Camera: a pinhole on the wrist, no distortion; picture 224 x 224 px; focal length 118.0 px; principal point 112.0 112.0 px. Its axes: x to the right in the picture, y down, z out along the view. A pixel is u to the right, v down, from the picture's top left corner.
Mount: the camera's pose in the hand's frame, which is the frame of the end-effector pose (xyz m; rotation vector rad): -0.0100 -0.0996 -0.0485 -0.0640 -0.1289 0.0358
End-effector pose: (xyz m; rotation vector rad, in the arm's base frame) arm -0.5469 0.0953 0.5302 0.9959 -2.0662 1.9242
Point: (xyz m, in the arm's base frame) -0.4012 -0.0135 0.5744
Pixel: 103 97
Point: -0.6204 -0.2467 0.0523
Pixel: outside the picture
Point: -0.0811 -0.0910 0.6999
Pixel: 59 8
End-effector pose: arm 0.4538 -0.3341 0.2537 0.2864 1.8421 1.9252
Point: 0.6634 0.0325 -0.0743
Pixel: 139 29
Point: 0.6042 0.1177 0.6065
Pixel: 136 192
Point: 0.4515 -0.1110 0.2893
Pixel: 183 168
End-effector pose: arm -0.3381 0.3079 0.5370 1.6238 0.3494 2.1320
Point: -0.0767 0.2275 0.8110
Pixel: 176 180
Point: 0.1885 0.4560 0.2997
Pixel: 68 50
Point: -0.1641 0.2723 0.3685
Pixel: 12 122
